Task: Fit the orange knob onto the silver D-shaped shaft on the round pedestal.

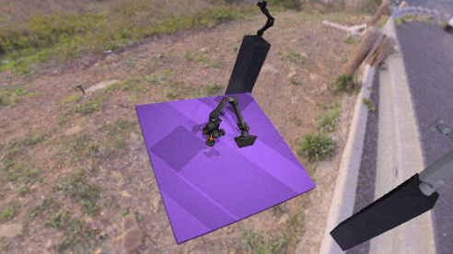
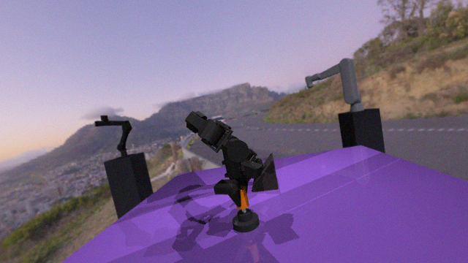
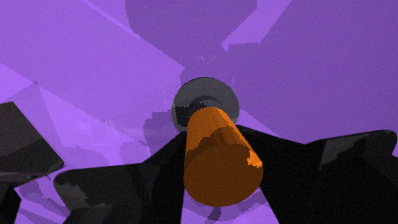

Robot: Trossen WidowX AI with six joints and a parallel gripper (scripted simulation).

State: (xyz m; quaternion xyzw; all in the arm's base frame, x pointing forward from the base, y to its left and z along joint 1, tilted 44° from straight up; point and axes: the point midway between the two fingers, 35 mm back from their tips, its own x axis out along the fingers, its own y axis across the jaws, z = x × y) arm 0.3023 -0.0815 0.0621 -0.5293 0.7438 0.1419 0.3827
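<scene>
The orange knob is 30 mm above my gripper tip. From my gripper tip the other things lie so: round pedestal 40 mm below.
</scene>
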